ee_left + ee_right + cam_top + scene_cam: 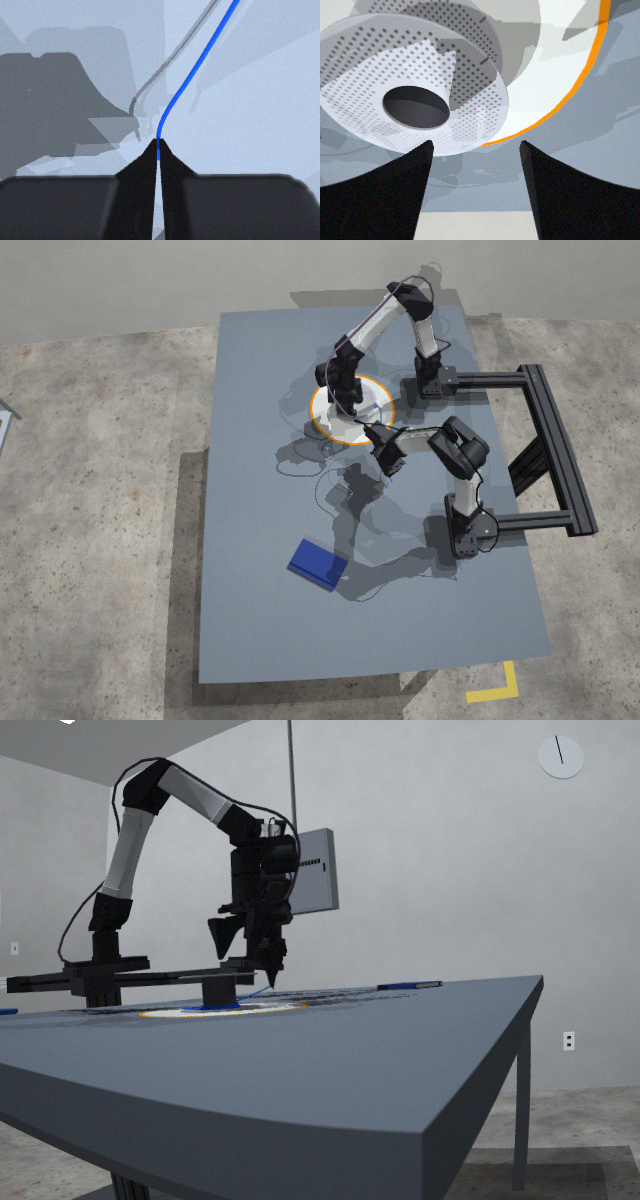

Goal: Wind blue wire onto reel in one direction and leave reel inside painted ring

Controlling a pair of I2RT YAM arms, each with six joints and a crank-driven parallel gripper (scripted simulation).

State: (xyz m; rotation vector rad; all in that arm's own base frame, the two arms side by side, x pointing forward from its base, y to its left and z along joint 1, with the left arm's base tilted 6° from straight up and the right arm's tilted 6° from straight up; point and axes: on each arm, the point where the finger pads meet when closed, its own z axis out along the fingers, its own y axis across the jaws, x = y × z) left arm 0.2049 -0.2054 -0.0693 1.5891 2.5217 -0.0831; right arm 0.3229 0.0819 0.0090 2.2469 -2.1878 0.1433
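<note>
Right now my right hand is 5 cm past the perforated reel, 1 cm to the right of it and 7 cm above it. Also, from my right hand: orange painted ring 4 cm behind, 10 cm below; then blue book 13 cm ahead, 60 cm to the left, 9 cm below.
</note>
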